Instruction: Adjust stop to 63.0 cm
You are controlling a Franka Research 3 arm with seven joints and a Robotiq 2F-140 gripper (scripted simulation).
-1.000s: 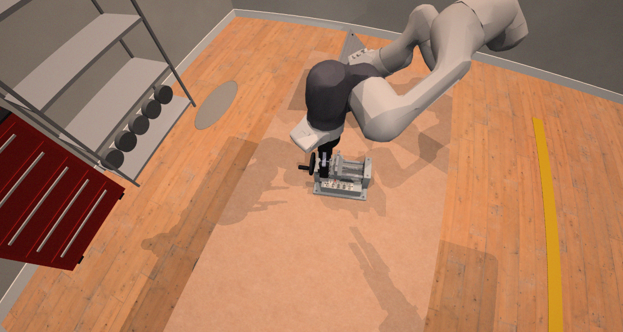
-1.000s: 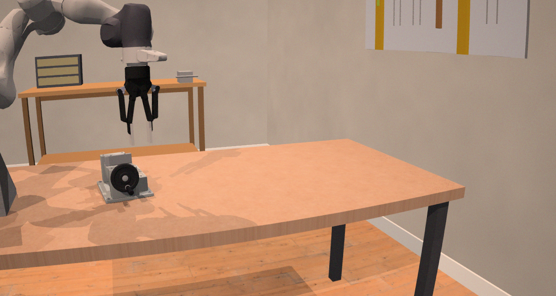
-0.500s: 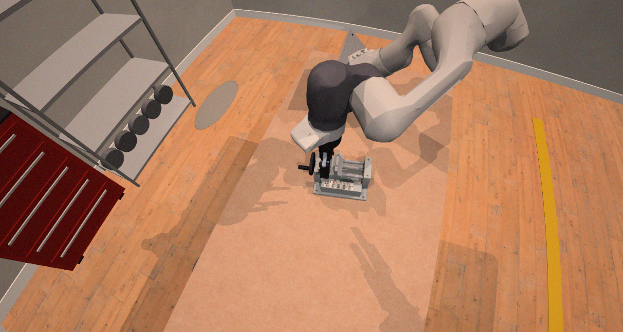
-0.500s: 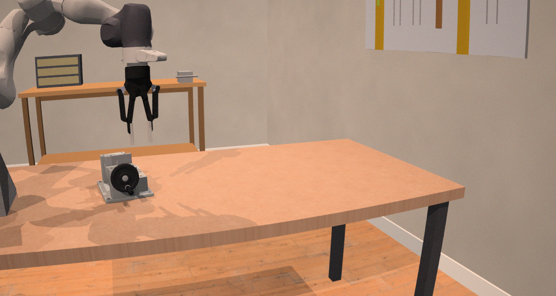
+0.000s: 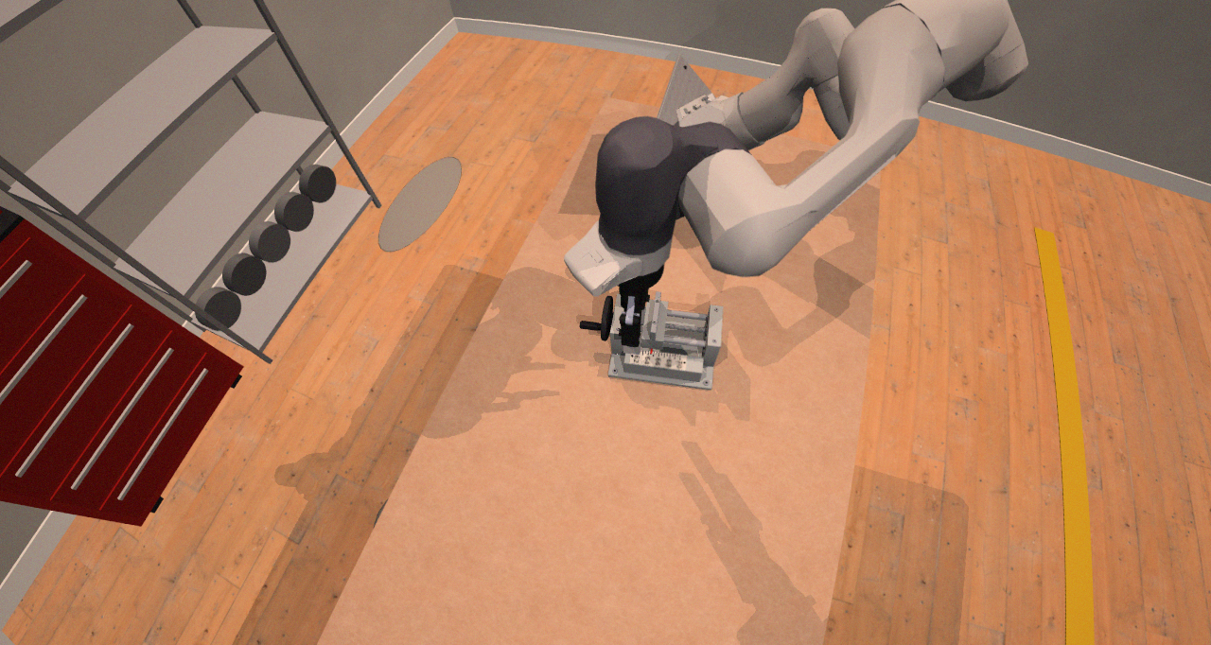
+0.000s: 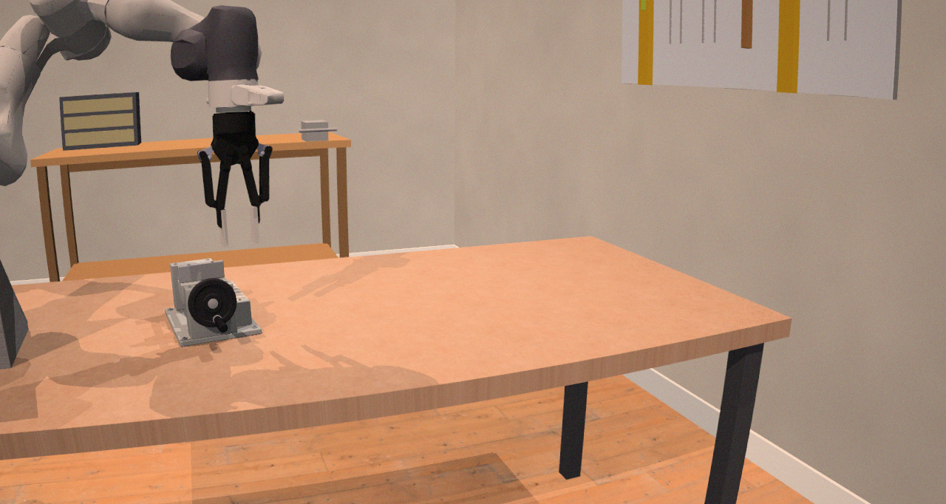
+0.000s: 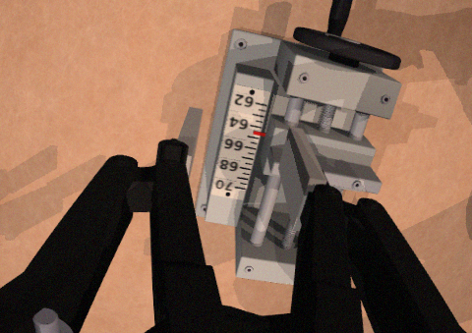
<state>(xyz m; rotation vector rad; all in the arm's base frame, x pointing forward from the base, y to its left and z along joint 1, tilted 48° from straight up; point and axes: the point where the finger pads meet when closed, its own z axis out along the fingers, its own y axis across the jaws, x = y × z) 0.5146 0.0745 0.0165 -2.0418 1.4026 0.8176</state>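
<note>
My gripper is now 140 mm above the black handwheel, 90 mm to the left of it and 40 mm past it. Round my hand: sliding stop 100 mm below, 70 mm behind, 10 mm to the left.
</note>
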